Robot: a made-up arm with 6 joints.
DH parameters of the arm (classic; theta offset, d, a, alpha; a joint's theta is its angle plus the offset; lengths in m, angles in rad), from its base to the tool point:
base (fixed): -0.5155 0 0.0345 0
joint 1: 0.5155 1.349 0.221 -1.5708
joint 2: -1.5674 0 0.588 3.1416
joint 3: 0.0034 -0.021 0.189 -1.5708
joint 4: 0 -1.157 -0.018 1.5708
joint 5: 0 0.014 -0.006 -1.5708
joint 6: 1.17 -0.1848 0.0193 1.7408
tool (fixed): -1.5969 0.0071 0 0
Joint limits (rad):
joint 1: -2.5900..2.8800
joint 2: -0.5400..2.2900
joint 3: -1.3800..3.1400
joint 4: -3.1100..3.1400
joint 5: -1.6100..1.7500
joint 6: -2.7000..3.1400
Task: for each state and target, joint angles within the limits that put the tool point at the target. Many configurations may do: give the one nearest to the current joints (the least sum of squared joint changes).
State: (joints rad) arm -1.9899 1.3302 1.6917 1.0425 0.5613 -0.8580
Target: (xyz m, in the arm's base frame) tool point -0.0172 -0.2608 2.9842
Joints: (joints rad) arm -2.1597 0.8543 2.5622 0.9456 0.6320 -0.8756
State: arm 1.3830 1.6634 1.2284 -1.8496 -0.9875 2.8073
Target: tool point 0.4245 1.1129 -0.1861
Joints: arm 1.0678 2.2334 0.8978 -1.8209 -0.8903 2.8145
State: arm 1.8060 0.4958 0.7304 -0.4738 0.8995 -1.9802
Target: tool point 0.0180 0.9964 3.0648
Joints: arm 1.6403 0.2383 1.0792 -0.4452 0.7884 -1.9906
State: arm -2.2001 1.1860 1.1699 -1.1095 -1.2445 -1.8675
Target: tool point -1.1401 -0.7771 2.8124
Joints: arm -2.5900 0.6669 1.5312 -0.2943 -0.8150 -1.8773
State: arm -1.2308 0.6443 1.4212 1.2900 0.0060 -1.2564
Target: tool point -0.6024 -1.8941 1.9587
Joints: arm -1.8903 0.7804 0.7736 1.2608 -0.1118 -1.2508
